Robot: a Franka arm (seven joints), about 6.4 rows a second.
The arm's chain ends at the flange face. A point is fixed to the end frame.
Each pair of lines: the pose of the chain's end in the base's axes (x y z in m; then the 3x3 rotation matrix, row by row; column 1 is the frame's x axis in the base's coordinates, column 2 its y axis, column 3 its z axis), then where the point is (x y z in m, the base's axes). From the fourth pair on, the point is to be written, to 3 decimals.
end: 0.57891 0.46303 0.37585; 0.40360 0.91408 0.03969; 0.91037 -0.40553 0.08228; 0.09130 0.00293 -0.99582
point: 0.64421 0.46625 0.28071
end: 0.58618 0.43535 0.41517; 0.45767 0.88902 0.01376; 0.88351 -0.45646 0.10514; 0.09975 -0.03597 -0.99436
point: 0.64860 0.43729 0.31809
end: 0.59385 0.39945 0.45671; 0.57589 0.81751 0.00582; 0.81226 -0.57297 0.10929; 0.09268 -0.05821 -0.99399
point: 0.65378 0.39356 0.35822
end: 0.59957 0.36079 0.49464; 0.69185 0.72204 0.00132; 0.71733 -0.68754 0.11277; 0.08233 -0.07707 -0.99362
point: 0.656 0.347 0.395
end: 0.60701 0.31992 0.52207; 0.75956 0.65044 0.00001; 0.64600 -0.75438 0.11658; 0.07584 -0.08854 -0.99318
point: 0.660 0.301 0.422
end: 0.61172 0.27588 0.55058; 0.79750 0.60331 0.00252; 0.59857 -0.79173 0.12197; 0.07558 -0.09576 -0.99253
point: 0.663 0.254 0.450
